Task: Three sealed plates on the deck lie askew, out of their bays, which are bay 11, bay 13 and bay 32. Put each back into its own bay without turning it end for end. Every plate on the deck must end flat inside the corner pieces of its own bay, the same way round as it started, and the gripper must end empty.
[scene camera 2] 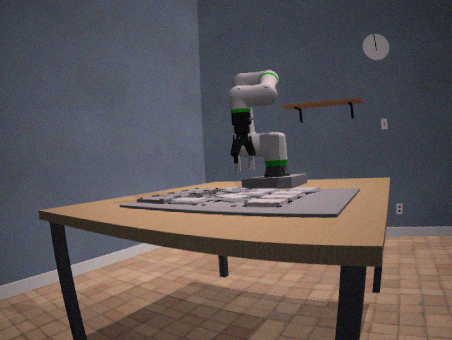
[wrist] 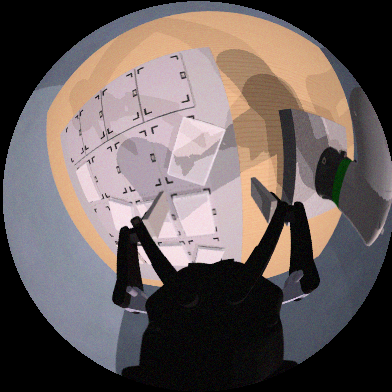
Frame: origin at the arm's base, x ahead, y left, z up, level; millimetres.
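Seen in the pictures: gripper, fingertip midpoint: (scene camera 2: 245,170) (wrist: 208,192); arm's base at its link origin: (scene camera 2: 277,176) (wrist: 328,172).
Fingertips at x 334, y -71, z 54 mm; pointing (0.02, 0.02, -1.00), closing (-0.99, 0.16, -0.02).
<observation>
Offsets run from my fingertips to a thing's top centre. "pt": to the spot under its first point. Level surfaces: height alone.
A white plate {dx +11, dy -51, dz -80 mm} (wrist: 196,150) lies askew across corner pieces on the grey deck {dz -99 mm} (scene camera 2: 325,202) (wrist: 231,167) in the wrist view. A second plate {dx +284, dy +47, dz -81 mm} (wrist: 120,214) lies turned at the lower left, partly behind a finger. A third plate {dx +89, dy +292, dz -81 mm} (wrist: 209,254) looks askew at the bottom, partly hidden by the gripper body. One plate {dx +63, dy +99, dz -85 mm} (wrist: 194,215) sits squarely inside corner pieces; a neighbouring plate {pt dx +140, dy +113, dz -85 mm} (wrist: 170,227) is partly covered by the left finger. Bay numbers are too small to read. My gripper (scene camera 2: 244,166) (wrist: 208,192) is open and empty, high above the deck, its fingers pointing down.
More plates {dx +359, dy -107, dz -85 mm} (wrist: 89,182) {dx +192, dy +247, dz -85 mm} (wrist: 172,254) lie on the deck's left and lower parts. Empty bays with black corner pieces line its far side in the wrist view. The robot's pedestal (scene camera 2: 274,181) (wrist: 312,175) stands beside the deck on the wooden table {dz -109 mm} (scene camera 2: 215,232) (wrist: 280,60).
</observation>
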